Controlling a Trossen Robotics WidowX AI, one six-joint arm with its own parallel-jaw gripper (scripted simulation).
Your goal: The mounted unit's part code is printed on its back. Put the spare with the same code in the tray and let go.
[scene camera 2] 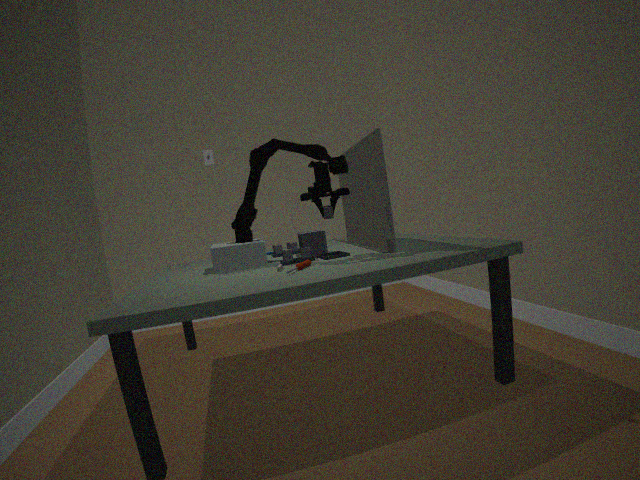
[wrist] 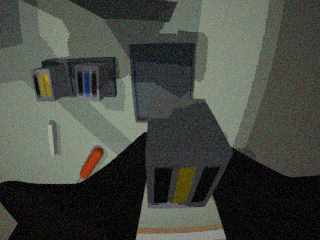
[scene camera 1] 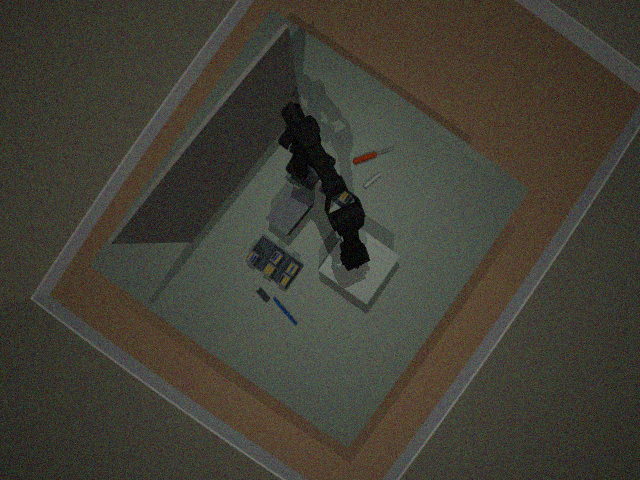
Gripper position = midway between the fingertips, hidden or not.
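Observation:
The gripper [scene camera 1: 308,158], seen also in scene camera 2 as the gripper [scene camera 2: 327,216] and in the wrist view as the gripper [wrist: 175,138], holds a grey spare module. An upright panel [scene camera 1: 196,182] is visible as well; scene camera 2 likewise shows the panel [scene camera 2: 367,210].

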